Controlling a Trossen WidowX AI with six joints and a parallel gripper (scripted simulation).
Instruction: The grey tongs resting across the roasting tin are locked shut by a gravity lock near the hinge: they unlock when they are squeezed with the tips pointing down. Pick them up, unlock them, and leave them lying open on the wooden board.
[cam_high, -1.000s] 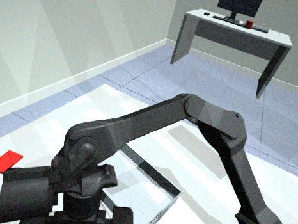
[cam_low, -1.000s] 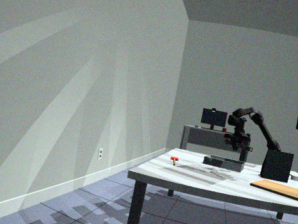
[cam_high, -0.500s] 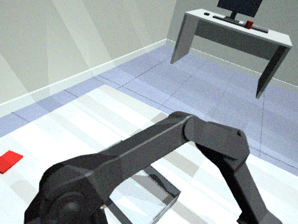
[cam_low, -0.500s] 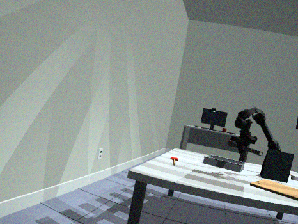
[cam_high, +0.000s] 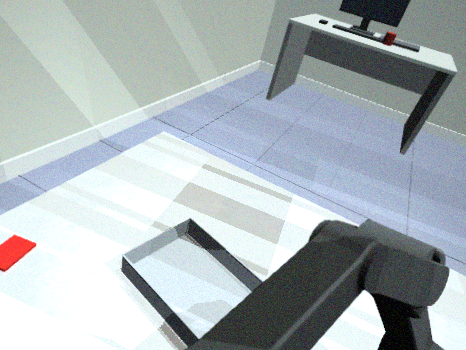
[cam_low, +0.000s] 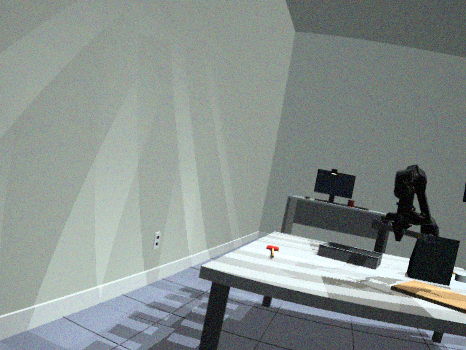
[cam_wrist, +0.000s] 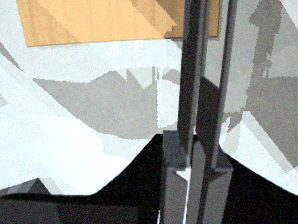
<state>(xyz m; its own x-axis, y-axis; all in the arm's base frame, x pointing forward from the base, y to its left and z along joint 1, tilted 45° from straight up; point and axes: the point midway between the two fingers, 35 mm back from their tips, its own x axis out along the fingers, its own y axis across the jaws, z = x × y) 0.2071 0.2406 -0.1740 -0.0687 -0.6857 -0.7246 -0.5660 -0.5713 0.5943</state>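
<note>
My gripper tip is now 22 cm past the wooden board, 8 cm to the right of it and 17 cm above it. The rest, counted from my gripper tip: yellow lock piece: 7 cm behind, 5 cm to the left, 4 cm above; then grey roasting tin: 16 cm ahead, 41 cm to the right, 15 cm below; then red object: 52 cm ahead, 17 cm to the right, 17 cm below.
</note>
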